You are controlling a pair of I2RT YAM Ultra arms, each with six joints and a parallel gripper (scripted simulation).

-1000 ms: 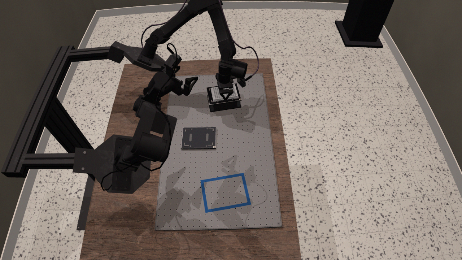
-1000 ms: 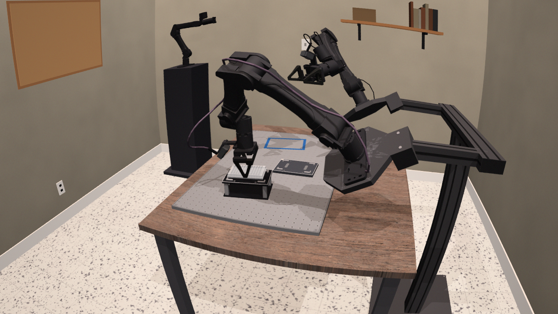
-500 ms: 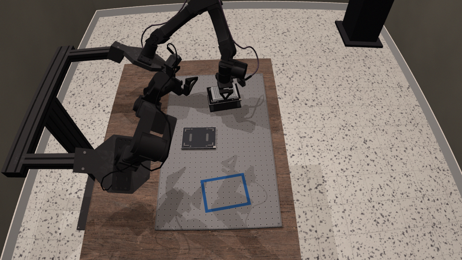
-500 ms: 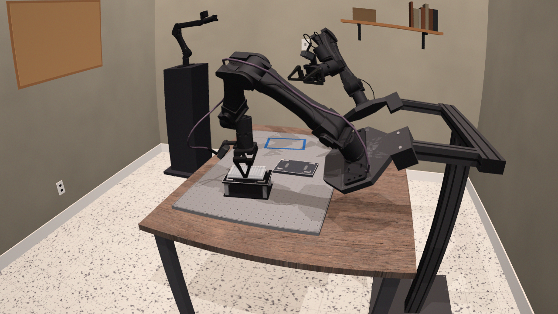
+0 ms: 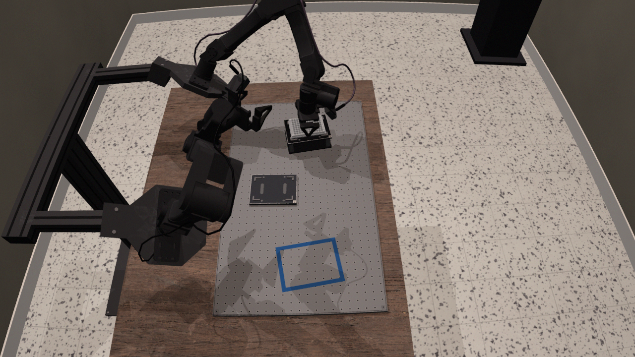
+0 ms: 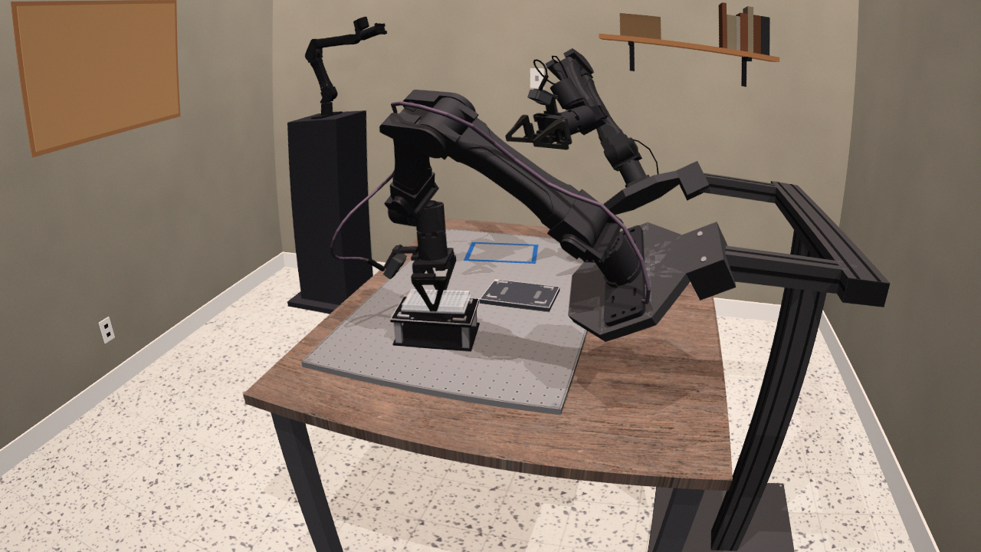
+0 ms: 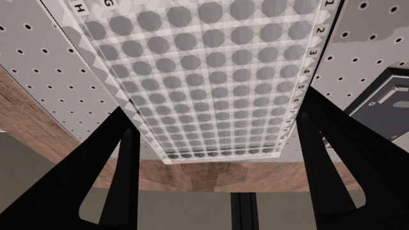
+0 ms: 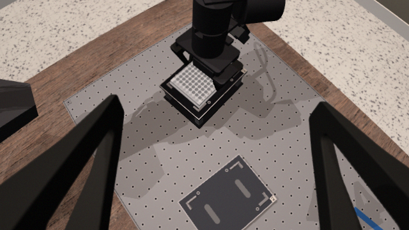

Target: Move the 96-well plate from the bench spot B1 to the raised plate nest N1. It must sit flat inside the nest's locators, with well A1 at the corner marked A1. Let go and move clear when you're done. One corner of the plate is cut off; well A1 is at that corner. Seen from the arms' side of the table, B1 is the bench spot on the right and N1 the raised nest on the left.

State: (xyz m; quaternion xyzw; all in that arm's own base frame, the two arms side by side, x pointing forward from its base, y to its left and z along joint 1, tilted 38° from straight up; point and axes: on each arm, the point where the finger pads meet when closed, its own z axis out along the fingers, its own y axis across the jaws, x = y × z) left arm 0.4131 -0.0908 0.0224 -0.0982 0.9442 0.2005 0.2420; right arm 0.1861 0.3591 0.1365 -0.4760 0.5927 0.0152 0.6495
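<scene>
Now: the raised black nest 2 cm below my left hand. Also, from my left hand: clear 96-well plate right at my left hand.
</scene>
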